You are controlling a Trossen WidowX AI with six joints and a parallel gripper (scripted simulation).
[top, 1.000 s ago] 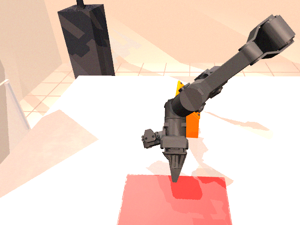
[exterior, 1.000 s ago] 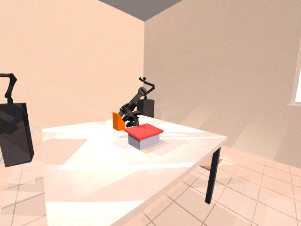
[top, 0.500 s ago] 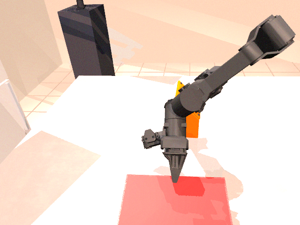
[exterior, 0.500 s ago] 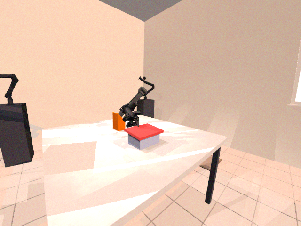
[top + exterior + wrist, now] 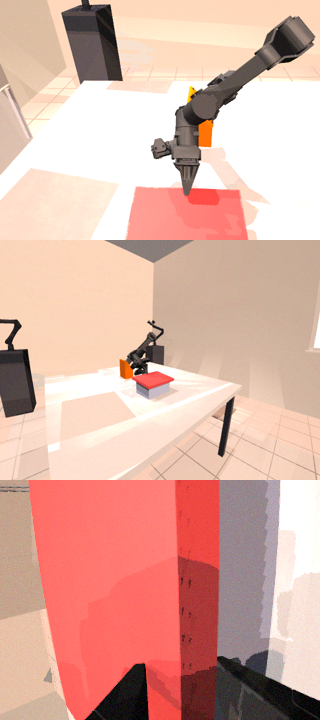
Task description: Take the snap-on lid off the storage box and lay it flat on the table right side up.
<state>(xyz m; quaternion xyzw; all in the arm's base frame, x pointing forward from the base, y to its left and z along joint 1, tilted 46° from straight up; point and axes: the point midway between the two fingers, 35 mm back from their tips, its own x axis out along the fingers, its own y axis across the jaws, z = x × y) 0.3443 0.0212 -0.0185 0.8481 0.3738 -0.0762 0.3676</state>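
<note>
Right now my gripper tip is 8 cm short of the lid and 1 cm to the right of it. From my gripper tip the other things lie so: grey storage box (7 cm ahead, 6 cm below, 1 cm to the left).
</note>
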